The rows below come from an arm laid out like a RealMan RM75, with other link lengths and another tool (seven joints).
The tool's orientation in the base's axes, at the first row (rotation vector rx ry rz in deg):
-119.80 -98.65 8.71
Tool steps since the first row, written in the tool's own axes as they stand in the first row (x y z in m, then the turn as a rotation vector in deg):
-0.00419 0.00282 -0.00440 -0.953 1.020 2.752
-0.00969 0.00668 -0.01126 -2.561 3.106 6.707
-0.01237 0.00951 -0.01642 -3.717 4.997 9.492
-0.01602 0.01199 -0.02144 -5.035 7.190 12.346
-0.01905 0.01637 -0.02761 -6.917 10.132 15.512
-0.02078 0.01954 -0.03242 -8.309 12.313 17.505
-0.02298 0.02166 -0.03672 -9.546 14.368 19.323
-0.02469 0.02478 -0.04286 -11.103 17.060 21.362
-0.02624 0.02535 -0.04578 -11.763 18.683 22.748
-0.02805 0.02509 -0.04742 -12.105 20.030 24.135
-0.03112 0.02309 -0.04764 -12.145 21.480 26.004
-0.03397 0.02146 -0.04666 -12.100 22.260 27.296
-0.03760 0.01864 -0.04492 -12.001 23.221 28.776
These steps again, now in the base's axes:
0.00315 -0.00552 0.00212 -0.238 -0.361 -3.055
0.00780 -0.01306 0.00582 -0.070 -1.194 -7.730
0.01157 -0.01732 0.00890 0.428 -1.863 -11.191
0.01474 -0.02243 0.01181 1.141 -2.712 -14.860
0.02019 -0.02751 0.01513 2.300 -4.127 -19.204
0.02435 -0.03082 0.01793 3.284 -5.262 -22.104
0.02728 -0.03431 0.02060 4.247 -6.276 -24.769
0.03186 -0.03794 0.02462 5.643 -7.629 -27.939
0.03304 -0.04024 0.02676 6.493 -8.139 -29.942
0.03297 -0.04235 0.02801 7.162 -8.305 -31.780
0.03053 -0.04506 0.02843 7.827 -8.075 -34.039
0.02807 -0.04732 0.02766 8.100 -7.815 -35.501
0.02408 -0.04996 0.02653 8.485 -7.481 -37.193

